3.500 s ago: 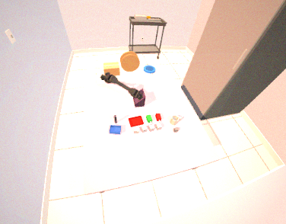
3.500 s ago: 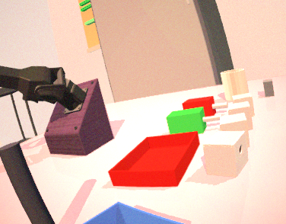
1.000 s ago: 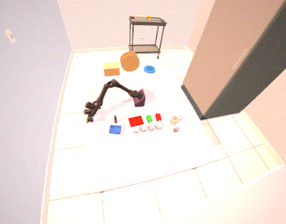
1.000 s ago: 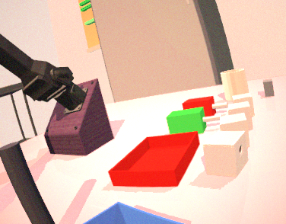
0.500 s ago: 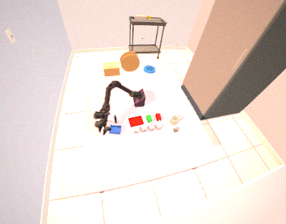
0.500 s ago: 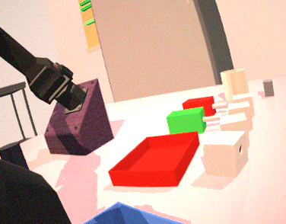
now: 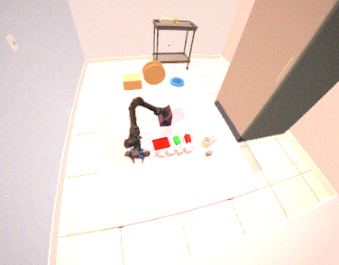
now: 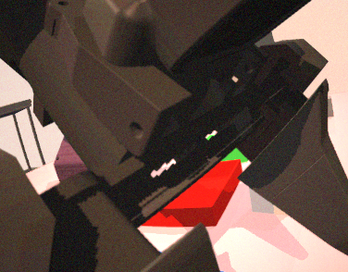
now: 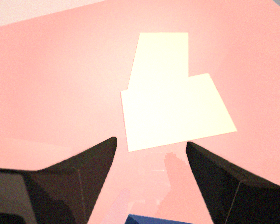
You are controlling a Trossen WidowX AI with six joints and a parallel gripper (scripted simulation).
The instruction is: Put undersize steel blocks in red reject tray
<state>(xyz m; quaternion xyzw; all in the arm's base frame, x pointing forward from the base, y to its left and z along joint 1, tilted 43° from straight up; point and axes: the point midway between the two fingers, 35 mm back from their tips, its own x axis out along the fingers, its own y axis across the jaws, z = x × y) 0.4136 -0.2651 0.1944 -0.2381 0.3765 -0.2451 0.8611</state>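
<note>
My gripper tip is now 380 mm to the right of the green GO gauge, 160 mm past it and 40 mm above it. The rest, counted from my gripper tip: red gauge: 480 mm to the left, 160 mm behind, 40 mm below; then red reject tray: 230 mm to the left, 190 mm behind, 60 mm below; then blue tray: 120 mm behind, 50 mm below.
</note>
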